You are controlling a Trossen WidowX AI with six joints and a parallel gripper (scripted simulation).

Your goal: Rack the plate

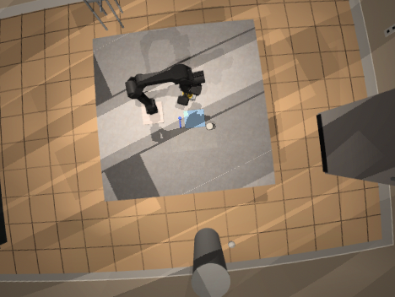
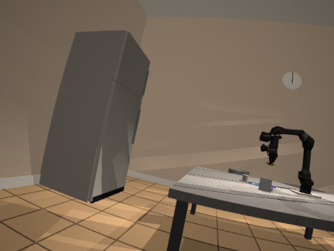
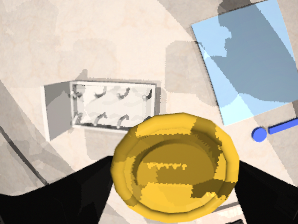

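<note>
The dish rack is 5 cm ahead of my gripper tip, 8 cm to the left of it and 14 cm below it. From my gripper tip the other things lie so: white cup 9 cm ahead, 22 cm to the right, 14 cm below; yellow plate 1 cm above; light blue mat 13 cm to the right, 16 cm below.
</note>
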